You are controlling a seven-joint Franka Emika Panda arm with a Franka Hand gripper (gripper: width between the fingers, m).
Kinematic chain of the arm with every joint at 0, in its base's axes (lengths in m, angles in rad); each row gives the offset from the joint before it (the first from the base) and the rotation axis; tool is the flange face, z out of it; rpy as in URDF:
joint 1: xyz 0 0 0.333 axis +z
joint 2: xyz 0 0 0 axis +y
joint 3: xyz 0 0 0.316 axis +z
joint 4: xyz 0.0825 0 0 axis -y
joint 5: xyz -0.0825 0 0.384 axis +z
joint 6: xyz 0 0 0 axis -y
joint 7: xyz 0.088 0 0 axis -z
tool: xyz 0 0 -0.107 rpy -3.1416 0 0
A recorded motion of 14 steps. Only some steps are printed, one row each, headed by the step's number.
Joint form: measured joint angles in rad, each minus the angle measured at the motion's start. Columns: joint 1, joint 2, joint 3, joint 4, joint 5, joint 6, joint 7.
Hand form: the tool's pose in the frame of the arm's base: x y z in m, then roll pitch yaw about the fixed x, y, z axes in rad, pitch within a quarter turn. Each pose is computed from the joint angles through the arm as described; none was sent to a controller.
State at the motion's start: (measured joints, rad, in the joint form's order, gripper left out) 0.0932 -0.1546 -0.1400 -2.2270 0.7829 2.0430 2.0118
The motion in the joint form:
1: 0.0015 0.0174 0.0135 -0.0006 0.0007 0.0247 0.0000
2: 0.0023 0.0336 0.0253 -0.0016 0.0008 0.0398 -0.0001
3: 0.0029 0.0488 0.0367 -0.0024 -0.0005 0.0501 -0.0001
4: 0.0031 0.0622 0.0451 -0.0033 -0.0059 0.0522 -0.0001
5: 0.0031 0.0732 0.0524 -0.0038 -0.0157 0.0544 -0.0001
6: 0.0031 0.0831 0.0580 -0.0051 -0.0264 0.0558 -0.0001
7: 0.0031 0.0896 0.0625 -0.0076 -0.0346 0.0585 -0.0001
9: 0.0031 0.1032 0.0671 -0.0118 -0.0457 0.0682 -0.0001
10: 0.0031 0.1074 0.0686 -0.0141 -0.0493 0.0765 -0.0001
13: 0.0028 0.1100 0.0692 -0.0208 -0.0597 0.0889 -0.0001
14: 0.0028 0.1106 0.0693 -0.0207 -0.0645 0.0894 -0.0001
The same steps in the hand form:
1: 0.5068 0.0194 0.4425 2.6582 0.5243 -2.5728
2: 0.5094 0.0247 0.4347 2.6625 0.5142 -2.5675
3: 0.5112 0.0300 0.4271 2.6645 0.5027 -2.5602
4: 0.5120 0.0342 0.4197 2.6636 0.4880 -2.5504
5: 0.5126 0.0375 0.4137 2.6674 0.4740 -2.5374
6: 0.5127 0.0400 0.4078 2.6710 0.4596 -2.5251
7: 0.5125 0.0419 0.4033 2.6745 0.4489 -2.5160
9: 0.5129 0.0431 0.3946 2.6807 0.4322 -2.5078
10: 0.5132 0.0430 0.3917 2.6863 0.4281 -2.5064
13: 0.5126 0.0418 0.3878 2.6984 0.4204 -2.5017
14: 0.5126 0.0416 0.3875 2.7020 0.4179 -2.4976

